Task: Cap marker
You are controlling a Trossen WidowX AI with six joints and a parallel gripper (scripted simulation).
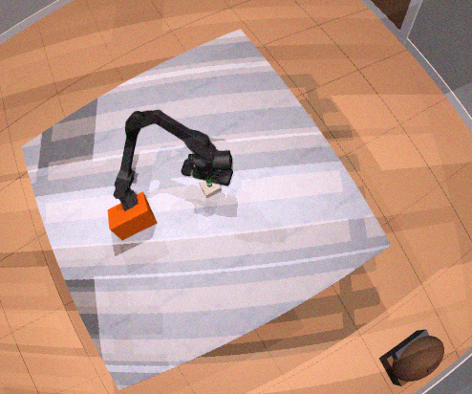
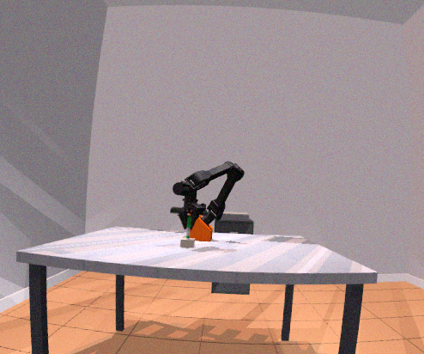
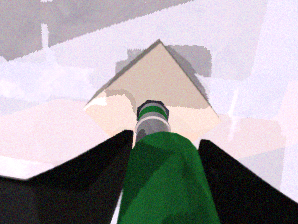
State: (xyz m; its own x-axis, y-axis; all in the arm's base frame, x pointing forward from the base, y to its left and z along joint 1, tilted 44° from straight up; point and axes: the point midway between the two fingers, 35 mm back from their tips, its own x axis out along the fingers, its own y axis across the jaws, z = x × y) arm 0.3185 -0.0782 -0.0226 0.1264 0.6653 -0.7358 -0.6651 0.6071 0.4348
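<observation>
Now: the green marker cap 40 mm above my gripper tip. Also, from my gripper tip: holder block (60 mm below, 10 mm behind).
</observation>
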